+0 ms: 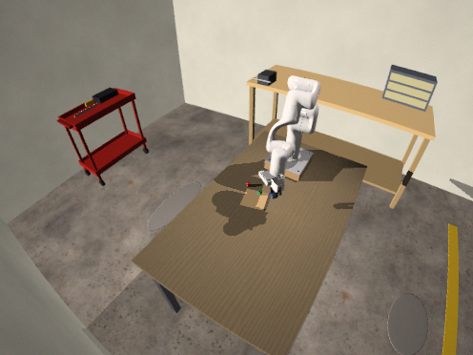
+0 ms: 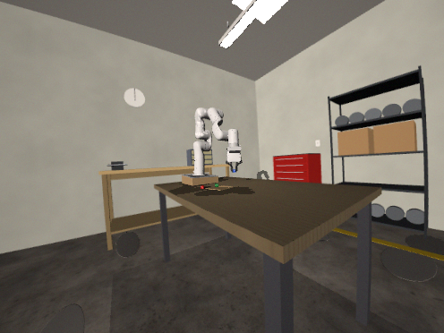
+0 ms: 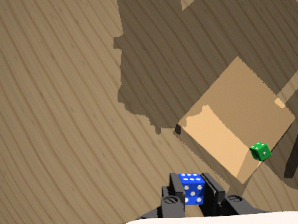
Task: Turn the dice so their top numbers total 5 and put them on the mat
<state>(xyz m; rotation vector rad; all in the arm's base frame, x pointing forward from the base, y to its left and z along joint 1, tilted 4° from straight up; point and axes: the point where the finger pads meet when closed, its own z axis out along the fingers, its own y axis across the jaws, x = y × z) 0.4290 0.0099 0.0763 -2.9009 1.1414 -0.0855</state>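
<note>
My gripper is now 1 cm above the blue die. Also, from my hand: tan mat (12 cm to the right, 12 cm below, 3 cm behind); red die (20 cm to the right, 12 cm behind, 11 cm below); green die (11 cm to the right, 11 cm below, 8 cm behind).
</note>
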